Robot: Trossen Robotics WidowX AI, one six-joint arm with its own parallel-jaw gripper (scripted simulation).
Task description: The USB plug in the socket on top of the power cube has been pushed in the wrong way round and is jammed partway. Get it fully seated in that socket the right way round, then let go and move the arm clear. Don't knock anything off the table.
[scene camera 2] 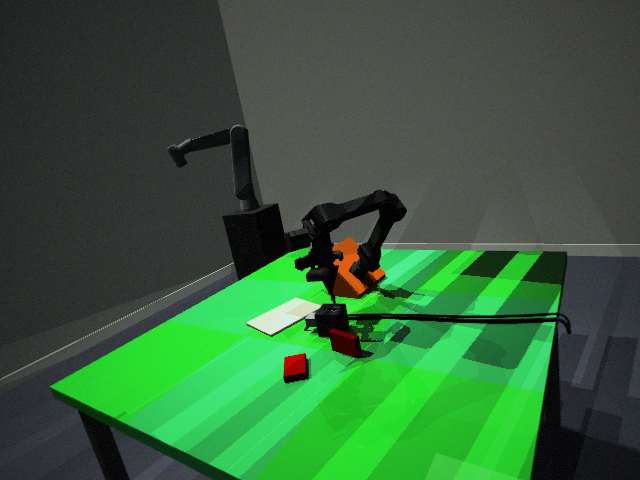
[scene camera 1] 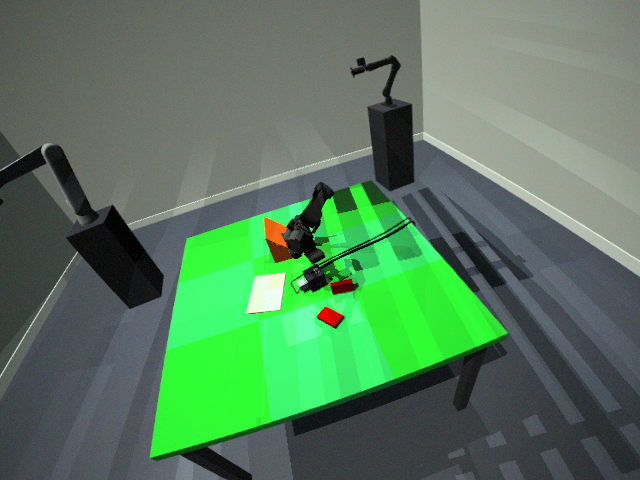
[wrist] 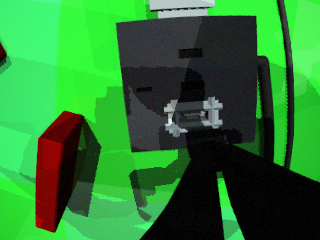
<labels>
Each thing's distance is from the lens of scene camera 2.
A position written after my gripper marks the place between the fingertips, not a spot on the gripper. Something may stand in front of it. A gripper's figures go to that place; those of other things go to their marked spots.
my gripper (scene camera 2: pixel 330 291): 120 cm
white sheet (scene camera 2: pixel 276 320): 140 cm
</labels>
